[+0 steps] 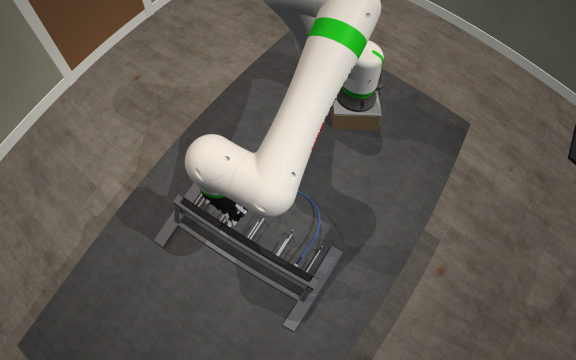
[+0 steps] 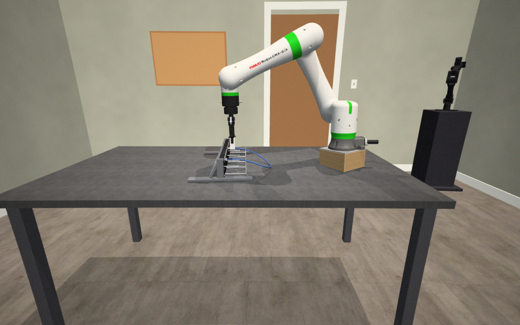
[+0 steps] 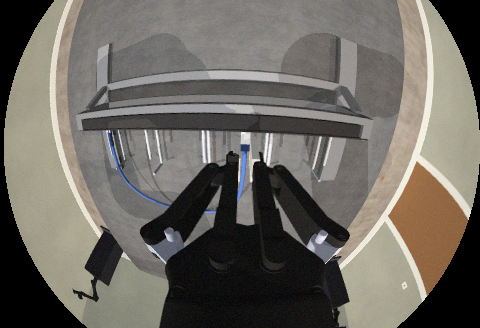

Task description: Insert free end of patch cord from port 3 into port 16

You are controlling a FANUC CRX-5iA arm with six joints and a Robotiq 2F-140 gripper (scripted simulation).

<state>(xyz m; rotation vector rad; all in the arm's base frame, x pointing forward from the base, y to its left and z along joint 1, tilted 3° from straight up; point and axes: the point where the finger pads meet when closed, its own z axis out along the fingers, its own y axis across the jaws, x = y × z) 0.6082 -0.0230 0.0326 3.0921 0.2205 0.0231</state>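
My gripper is now 10 mm short of the plug and 30 mm above it.
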